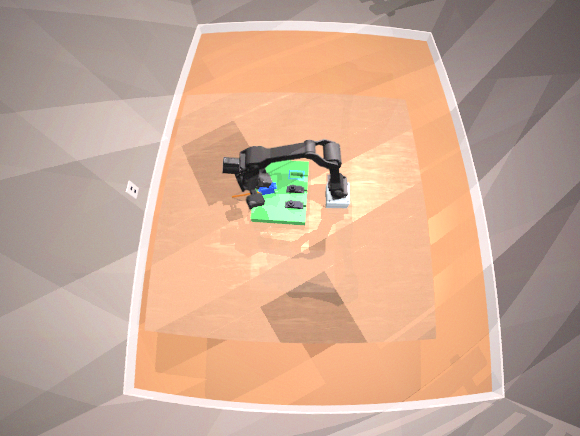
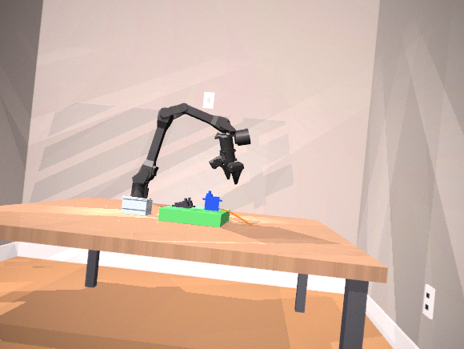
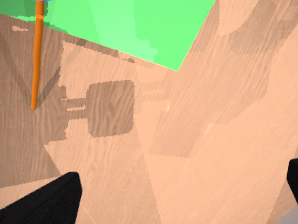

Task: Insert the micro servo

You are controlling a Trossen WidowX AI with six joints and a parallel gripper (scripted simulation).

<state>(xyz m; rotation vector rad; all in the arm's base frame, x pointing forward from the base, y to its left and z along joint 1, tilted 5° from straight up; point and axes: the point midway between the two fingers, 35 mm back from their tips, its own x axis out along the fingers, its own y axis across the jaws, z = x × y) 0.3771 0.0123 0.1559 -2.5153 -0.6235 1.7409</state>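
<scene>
Right now my gripper tip is 10 cm past the green deck, 10 cm to the left of it and 15 cm above it.
</scene>
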